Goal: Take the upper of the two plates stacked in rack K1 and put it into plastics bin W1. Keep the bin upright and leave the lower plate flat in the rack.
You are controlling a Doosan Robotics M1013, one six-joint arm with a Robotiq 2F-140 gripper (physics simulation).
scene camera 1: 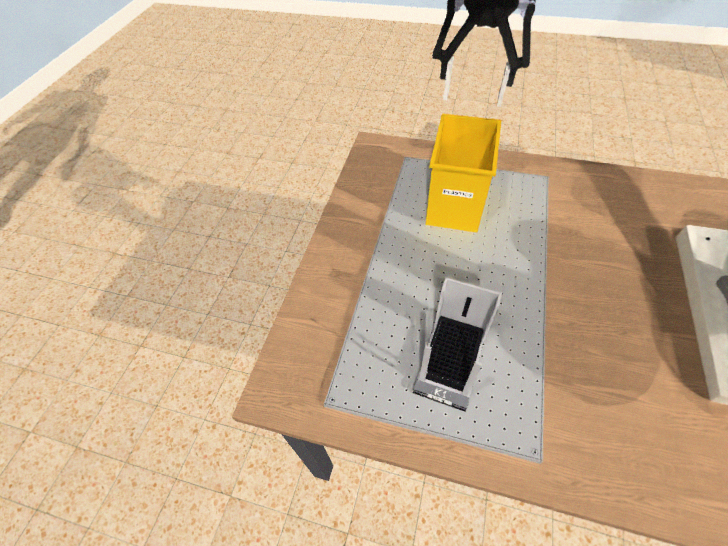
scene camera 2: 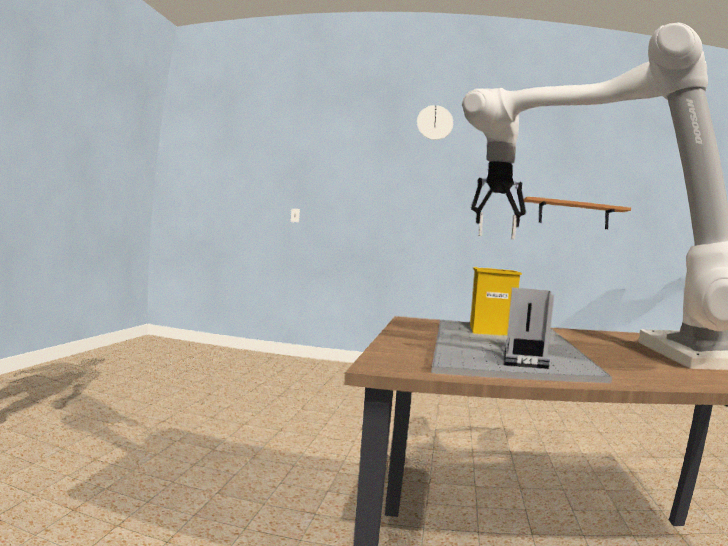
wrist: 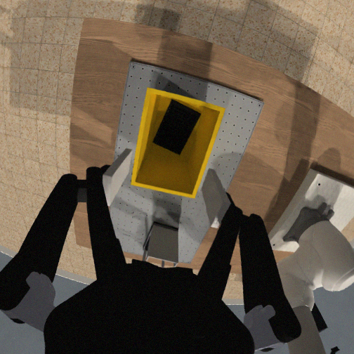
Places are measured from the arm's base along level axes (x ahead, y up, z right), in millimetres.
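Where they show: gripper, fingertip midpoint: (scene camera 1: 472, 99) (scene camera 2: 496, 237); arm's base, origin of the base link: (scene camera 2: 705, 344).
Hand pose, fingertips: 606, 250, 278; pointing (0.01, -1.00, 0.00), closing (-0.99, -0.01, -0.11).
Things, the pixels of their centre, and the offset from my fingertips, as dx, dy, dz. Level surfaces: height alone.
- yellow plastics bin W1, body centre: (scene camera 1: 460, 174) (scene camera 2: 493, 300) -5, -185, -2
- Rack K1, body centre: (scene camera 1: 455, 345) (scene camera 2: 529, 325) -3, -199, -425
- black gridded plate, body centre: (scene camera 1: 453, 352) (scene camera 2: 526, 347) -5, -248, -414
- grey perforated mat, its level: dy -275
- wooden table, its level: dy -288
The yellow plastics bin W1 (scene camera 1: 458, 199) (scene camera 2: 489, 308) (wrist: 140, 145) stands upright at the far end of the perforated mat. A black plate (wrist: 176, 127) lies inside the bin in the wrist view, low in it and turned a little against its walls. Rack K1 (scene camera 1: 464, 299) (scene camera 2: 531, 305) (wrist: 163, 242) stands nearer the front of the mat. A black gridded plate (scene camera 1: 453, 352) (scene camera 2: 528, 346) lies flat in the rack. My gripper (scene camera 1: 474, 101) (scene camera 2: 496, 236) (wrist: 168, 169) is open and empty, above the bin and clear of its rim.
The grey perforated mat (scene camera 1: 399, 358) (scene camera 2: 452, 358) (wrist: 240, 112) lies on the wooden table (scene camera 1: 599, 364) (scene camera 2: 399, 364) (wrist: 95, 65). The arm's pale base plate (scene camera 1: 696, 305) (scene camera 2: 658, 343) (wrist: 295, 200) is on the table to the right. A wall shelf (scene camera 2: 579, 204) hangs behind.
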